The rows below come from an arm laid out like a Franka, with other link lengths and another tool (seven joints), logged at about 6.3 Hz.
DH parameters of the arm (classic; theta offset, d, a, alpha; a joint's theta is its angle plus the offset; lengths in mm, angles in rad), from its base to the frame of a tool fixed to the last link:
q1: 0 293.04 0 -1.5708
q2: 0 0 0 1.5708
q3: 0 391.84 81.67 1.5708
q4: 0 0 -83.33 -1.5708
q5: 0 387.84 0 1.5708
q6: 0 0 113.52 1.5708
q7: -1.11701 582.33 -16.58 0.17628
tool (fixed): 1.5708 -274.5 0 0
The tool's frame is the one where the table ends.
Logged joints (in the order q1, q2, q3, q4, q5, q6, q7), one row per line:
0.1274, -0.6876, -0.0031, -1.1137, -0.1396, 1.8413, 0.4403
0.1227, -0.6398, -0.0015, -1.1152, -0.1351, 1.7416, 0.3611
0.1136, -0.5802, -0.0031, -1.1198, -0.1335, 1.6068, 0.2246
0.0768, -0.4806, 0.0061, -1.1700, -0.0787, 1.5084, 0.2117
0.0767, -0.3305, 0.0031, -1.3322, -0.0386, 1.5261, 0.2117
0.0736, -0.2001, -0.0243, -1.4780, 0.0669, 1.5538, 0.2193
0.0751, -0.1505, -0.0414, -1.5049, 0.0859, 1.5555, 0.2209
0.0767, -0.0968, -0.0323, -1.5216, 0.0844, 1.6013, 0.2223
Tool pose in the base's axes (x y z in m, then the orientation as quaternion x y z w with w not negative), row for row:
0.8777, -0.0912, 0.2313, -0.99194, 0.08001, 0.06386, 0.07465
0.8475, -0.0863, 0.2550, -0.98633, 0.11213, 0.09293, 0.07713
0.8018, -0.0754, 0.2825, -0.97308, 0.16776, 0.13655, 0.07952
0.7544, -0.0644, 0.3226, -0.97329, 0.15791, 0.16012, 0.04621
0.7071, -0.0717, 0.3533, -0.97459, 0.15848, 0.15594, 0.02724
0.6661, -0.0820, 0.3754, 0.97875, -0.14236, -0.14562, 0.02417
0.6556, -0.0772, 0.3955, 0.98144, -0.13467, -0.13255, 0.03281
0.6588, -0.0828, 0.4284, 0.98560, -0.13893, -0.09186, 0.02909
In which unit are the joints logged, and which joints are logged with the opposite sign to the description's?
The joints are logged in radians. Opposite sign: q1, q2, q3, q5, q7.
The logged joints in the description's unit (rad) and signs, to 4 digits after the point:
-0.1274, 0.6876, 0.0031, -1.1137, 0.1396, 1.8413, -0.4403
-0.1227, 0.6398, 0.0015, -1.1152, 0.1351, 1.7416, -0.3611
-0.1136, 0.5802, 0.0031, -1.1198, 0.1335, 1.6068, -0.2246
-0.0768, 0.4806, -0.0061, -1.1700, 0.0787, 1.5084, -0.2117
-0.0767, 0.3305, -0.0031, -1.3322, 0.0386, 1.5261, -0.2117
-0.0736, 0.2001, 0.0243, -1.4780, -0.0669, 1.5538, -0.2193
-0.0751, 0.1505, 0.0414, -1.5049, -0.0859, 1.5555, -0.2209
-0.0767, 0.0968, 0.0323, -1.5216, -0.0844, 1.6013, -0.2223

